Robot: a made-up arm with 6 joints.
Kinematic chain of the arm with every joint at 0, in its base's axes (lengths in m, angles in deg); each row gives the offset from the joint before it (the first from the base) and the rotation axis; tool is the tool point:
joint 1: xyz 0 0 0.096 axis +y
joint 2: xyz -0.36 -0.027 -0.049 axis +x
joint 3: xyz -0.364 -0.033 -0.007 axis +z
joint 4: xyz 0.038 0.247 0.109 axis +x
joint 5: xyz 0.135 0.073 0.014 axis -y
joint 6: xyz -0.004 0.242 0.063 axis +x
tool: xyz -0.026 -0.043 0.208
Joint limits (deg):
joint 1: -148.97..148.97
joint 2: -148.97..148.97
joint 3: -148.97..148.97
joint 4: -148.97..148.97
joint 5: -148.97..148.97
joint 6: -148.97..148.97
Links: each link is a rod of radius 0.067 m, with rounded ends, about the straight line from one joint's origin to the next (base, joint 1, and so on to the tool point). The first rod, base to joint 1, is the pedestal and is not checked.
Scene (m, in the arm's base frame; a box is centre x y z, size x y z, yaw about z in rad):
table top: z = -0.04
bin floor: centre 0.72 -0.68 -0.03 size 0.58 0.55 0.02 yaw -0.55
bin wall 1: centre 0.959 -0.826 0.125 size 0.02 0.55 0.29 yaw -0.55
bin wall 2: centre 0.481 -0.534 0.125 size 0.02 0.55 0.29 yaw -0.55
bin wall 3: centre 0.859 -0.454 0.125 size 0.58 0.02 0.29 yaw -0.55
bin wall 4: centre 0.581 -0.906 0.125 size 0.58 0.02 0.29 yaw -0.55
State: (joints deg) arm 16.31 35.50 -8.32 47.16 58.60 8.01
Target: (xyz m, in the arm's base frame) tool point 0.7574 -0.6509 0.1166
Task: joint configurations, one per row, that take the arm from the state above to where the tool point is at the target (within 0.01 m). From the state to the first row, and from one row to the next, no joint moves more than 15 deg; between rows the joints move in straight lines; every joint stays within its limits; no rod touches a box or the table.
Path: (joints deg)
1: 24.86 39.14 -22.14 49.79 62.19 -4.91
2: 33.40 42.79 -35.97 52.42 65.78 -17.82
3: 41.95 46.43 -49.79 55.05 69.37 -30.74
4: 50.49 50.08 -63.62 57.68 72.96 -43.66
5: 59.04 53.72 -77.44 60.31 76.55 -56.58
6: 67.59 57.36 -91.27 62.94 80.14 -69.49
7: 76.13 61.01 -105.09 65.57 83.73 -82.41
8: 90.70 52.59 -113.87 67.51 83.52 -89.29
9: 105.27 44.17 -122.64 69.45 83.32 -96.16
10: 119.84 35.75 -131.42 71.39 83.11 -103.04
11: 134.40 27.33 -140.19 73.33 82.90 -109.92
12: 148.97 18.91 -148.97 75.27 82.70 -116.80

